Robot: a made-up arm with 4 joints. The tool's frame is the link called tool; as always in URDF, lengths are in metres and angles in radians. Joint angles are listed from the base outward.
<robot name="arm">
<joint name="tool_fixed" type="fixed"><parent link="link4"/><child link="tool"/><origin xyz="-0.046 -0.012 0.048"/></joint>
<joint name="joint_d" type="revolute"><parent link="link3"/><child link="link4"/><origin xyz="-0.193 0.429 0.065"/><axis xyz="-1 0 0"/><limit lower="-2" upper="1.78"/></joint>
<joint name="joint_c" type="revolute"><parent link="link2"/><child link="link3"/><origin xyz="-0.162 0.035 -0.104"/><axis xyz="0 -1 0"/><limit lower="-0.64" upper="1.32"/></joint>
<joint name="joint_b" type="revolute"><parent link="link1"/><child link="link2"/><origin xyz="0.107 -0.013 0.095"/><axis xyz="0 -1 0"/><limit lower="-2.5" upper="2.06"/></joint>
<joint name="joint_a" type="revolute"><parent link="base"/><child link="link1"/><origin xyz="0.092 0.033 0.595"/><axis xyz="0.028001 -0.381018 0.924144"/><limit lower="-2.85" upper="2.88"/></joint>
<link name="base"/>
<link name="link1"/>
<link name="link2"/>
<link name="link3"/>
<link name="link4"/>
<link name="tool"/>
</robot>
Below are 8 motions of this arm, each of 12 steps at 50 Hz.
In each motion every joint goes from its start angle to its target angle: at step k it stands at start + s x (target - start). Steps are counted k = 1, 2, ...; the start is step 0. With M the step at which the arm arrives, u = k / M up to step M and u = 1 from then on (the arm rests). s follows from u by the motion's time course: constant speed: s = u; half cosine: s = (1 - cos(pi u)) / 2; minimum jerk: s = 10 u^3 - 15 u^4 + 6 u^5.
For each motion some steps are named. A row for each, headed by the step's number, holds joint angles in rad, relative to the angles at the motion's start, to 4 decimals.
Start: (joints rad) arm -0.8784 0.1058 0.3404 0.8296
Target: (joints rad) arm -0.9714 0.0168 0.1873 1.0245
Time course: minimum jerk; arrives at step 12
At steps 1, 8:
1: -0.0005 -0.0005 -0.0008 0.0010
8: -0.0735 -0.0703 -0.1210 0.1540

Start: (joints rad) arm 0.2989 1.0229 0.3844 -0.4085
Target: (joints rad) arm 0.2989 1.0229 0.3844 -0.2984
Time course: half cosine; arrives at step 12
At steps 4, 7, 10, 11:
4: 0.0000 0.0000 0.0000 0.0275
7: 0.0000 0.0000 0.0000 0.0693
10: 0.0000 0.0000 0.0000 0.1027
11: 0.0000 0.0000 0.0000 0.1082

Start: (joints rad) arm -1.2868 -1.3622 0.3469 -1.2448
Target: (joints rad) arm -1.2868 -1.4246 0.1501 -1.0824
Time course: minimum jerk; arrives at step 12
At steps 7, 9, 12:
7: 0.0000 -0.0408 -0.1286 0.1061
9: 0.0000 -0.0559 -0.1764 0.1456
12: 0.0000 -0.0624 -0.1968 0.1624

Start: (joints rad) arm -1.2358 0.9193 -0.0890 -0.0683
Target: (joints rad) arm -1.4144 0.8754 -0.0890 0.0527
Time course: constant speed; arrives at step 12
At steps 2, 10, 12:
2: -0.0298 -0.0073 0.0000 0.0202
10: -0.1488 -0.0366 0.0000 0.1008
12: -0.1786 -0.0439 0.0000 0.1210

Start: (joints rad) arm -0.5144 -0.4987 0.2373 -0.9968
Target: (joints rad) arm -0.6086 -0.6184 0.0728 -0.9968
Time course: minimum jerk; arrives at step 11
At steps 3, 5, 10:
3: -0.0121 -0.0154 -0.0212 0.0000
5: -0.0391 -0.0497 -0.0683 0.0000
10: -0.0936 -0.1189 -0.1634 0.0000

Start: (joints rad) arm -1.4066 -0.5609 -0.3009 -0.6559
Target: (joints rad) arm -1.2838 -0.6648 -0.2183 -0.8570
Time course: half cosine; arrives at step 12
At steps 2, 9, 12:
2: 0.0082 -0.0070 0.0055 -0.0135
9: 0.1048 -0.0887 0.0705 -0.1716
12: 0.1228 -0.1039 0.0826 -0.2011

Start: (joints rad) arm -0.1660 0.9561 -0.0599 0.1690
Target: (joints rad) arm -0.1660 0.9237 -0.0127 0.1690
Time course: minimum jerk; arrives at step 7
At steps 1, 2, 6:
1: 0.0000 -0.0008 0.0011 0.0000
2: 0.0000 -0.0047 0.0068 0.0000
6: 0.0000 -0.0316 0.0461 0.0000

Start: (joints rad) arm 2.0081 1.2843 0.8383 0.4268
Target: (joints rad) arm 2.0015 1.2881 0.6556 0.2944
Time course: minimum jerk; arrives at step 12
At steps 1, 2, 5, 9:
1: 0.0000 0.0000 -0.0009 -0.0007
2: -0.0002 0.0001 -0.0065 -0.0047
5: -0.0023 0.0013 -0.0633 -0.0459
9: -0.0059 0.0034 -0.1638 -0.1187

